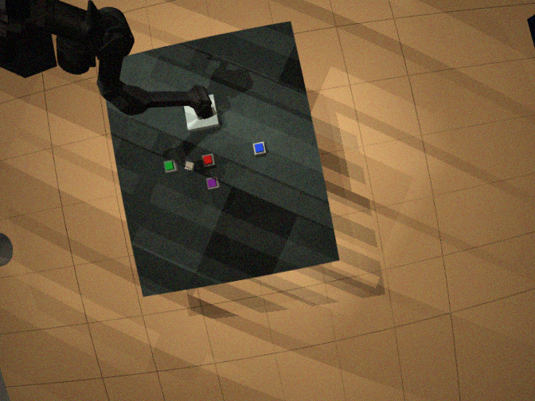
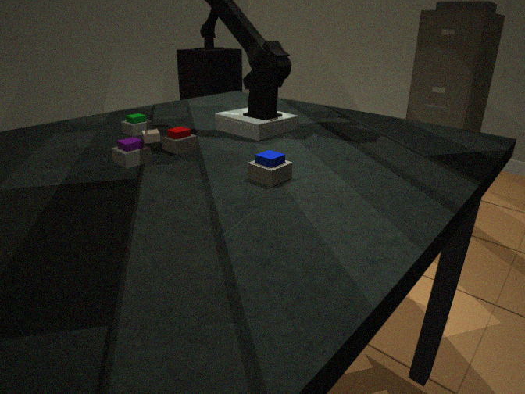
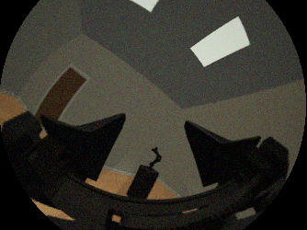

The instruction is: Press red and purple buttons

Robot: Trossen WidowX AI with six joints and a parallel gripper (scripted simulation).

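The red button lies 68 cm below my gripper tip, 24 cm ahead of it and 18 cm to the left of it. From my gripper tip the other things lie so: purple button: 68 cm below, 34 cm ahead, 17 cm to the left; then small pale block: 71 cm below, 24 cm ahead, 9 cm to the left; then green button: 68 cm below, 22 cm ahead, 1 cm to the left.
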